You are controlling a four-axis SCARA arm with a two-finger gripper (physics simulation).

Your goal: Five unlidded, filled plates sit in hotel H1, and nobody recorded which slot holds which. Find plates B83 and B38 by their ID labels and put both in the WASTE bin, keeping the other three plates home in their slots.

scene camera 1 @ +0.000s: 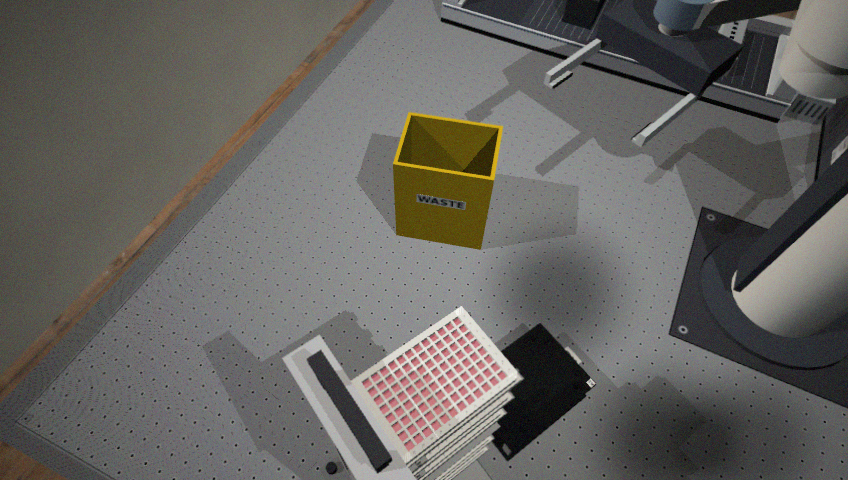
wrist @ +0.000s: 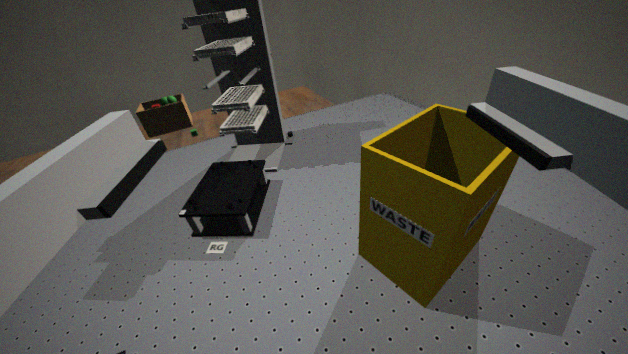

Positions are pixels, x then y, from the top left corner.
Labels:
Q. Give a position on a plate B83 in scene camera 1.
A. At 484, 415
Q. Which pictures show my gripper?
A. Scene camera 1 and the wrist view: all of them.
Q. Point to a plate B38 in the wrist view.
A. At 239, 121

